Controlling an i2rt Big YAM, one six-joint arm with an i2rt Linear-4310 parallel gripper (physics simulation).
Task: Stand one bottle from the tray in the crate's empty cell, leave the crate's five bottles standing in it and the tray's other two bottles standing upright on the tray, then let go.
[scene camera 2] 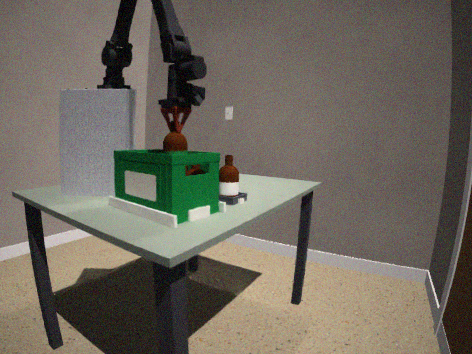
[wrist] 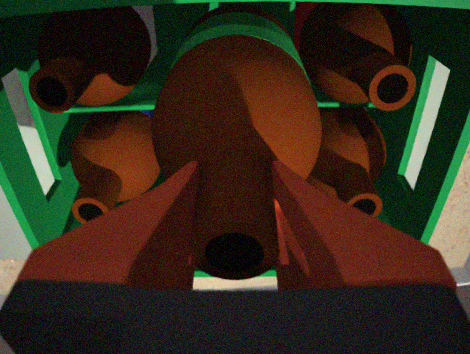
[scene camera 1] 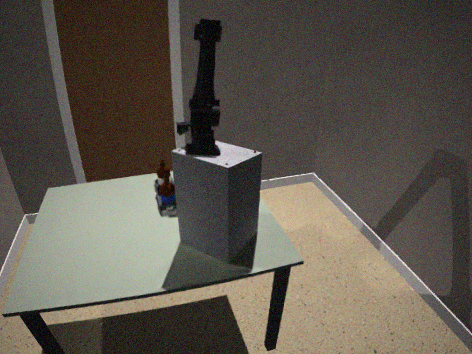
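Seen in the pictures: gripper, fingertip midpoint: (scene camera 2: 175, 132) (wrist: 235, 176); arm's base, origin of the base link: (scene camera 2: 113, 88) (scene camera 1: 202, 151).
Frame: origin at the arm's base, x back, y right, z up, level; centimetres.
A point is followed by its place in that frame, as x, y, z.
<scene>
My gripper (scene camera 2: 176, 129) @[-42.1, 2.2, -18.6] (wrist: 235, 176) @[-42.1, 2.2, -18.6] is shut on the neck of a brown bottle with a green label (scene camera 2: 175, 143) @[-44.9, 4.6, -21.8] (wrist: 285, 110) @[-43.9, 0.1, -19.6], roughly upright. Its shoulder shows above the rim of the green crate (scene camera 2: 196, 192) @[-55.1, 6.1, -34.6] (wrist: 50, 227) @[-28.5, 12.2, -26.3]; the crate wall hides its lower body. In the wrist view it is over the middle column, between brown bottles standing in the crate at left (wrist: 122, 150) @[-34.0, 7.9, -29.8] (wrist: 97, 40) @[-33.9, 0.0, -29.5] and right (wrist: 362, 145) @[-51.1, 7.5, -29.6] (wrist: 375, 30) @[-50.4, -0.5, -29.4]. It hides the cells below it. A white-label bottle (scene camera 1: 162, 172) @[-44.8, -17.8, -31.2] (scene camera 2: 229, 175) @[-50.5, -14.7, -32.3] and a blue-label bottle (scene camera 1: 167, 189) @[-26.5, -15.4, -30.9] stand upright on the dark tray (scene camera 2: 232, 201) @[-53.0, -13.4, -40.6].
White strips (scene camera 2: 145, 212) @[-45.7, 16.1, -40.1] lie along the crate's foot on the pale green table (scene camera 1: 100, 240) @[-5.8, -48.0, -41.8] (scene camera 2: 280, 187) @[-49.1, -57.1, -41.8]. The tray stands close beside the crate. The arm's grey pedestal (scene camera 1: 205, 205) @[10.2, -0.9, -17.0] (scene camera 2: 92, 145) @[-9.5, 13.8, -23.2] rises from the table and hides the crate in scene camera 1.
</scene>
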